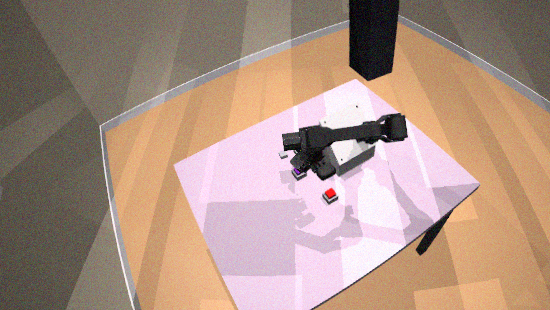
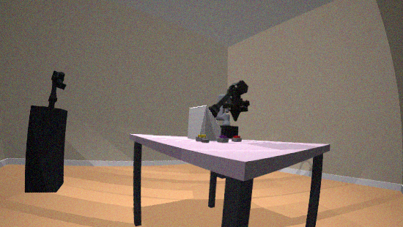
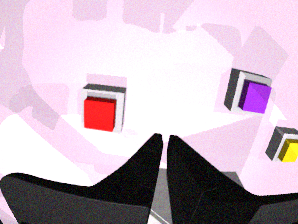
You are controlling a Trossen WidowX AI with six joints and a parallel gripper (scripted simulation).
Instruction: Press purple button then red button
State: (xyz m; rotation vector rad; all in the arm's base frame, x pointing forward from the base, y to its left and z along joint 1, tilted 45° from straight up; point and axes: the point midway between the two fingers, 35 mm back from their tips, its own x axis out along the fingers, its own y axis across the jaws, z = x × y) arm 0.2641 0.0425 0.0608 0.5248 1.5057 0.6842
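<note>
Now: gripper tip 100 mm above the red button, 60 mm to the right of it and 40 mm past it. The rest, counted from my gripper tip: block (240 mm to the right, 120 mm below, 30 mm ahead); then yellow button (220 mm to the right, 100 mm below, 40 mm behind); then purple button (110 mm to the right, 100 mm below, 20 mm ahead).
</note>
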